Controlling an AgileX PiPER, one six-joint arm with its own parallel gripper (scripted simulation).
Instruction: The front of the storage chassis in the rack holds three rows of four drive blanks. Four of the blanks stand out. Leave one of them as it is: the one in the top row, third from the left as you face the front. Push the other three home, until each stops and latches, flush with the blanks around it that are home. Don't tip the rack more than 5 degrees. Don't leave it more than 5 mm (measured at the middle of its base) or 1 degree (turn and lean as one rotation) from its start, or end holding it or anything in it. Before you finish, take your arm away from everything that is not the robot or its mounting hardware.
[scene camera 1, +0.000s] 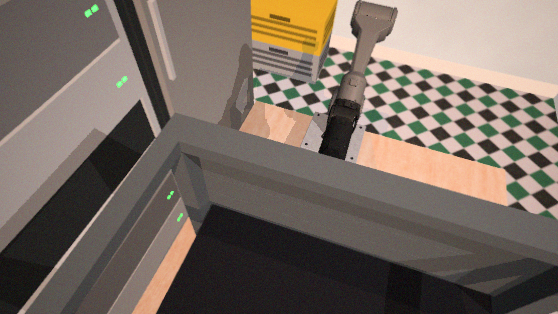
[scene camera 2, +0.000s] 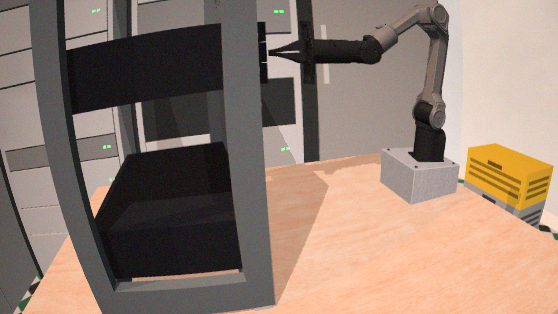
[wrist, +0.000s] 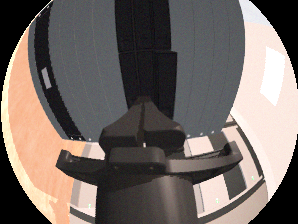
Labels:
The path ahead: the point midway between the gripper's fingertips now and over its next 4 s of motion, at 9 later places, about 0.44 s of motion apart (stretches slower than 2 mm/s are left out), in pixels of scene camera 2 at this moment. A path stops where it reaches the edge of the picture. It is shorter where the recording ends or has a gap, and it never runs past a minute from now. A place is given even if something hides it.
The gripper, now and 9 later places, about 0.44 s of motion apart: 269, 52; 286, 51; 285, 51; 280, 51; 276, 51; 259, 52; 247, 53; 241, 53; 239, 53; 236, 53

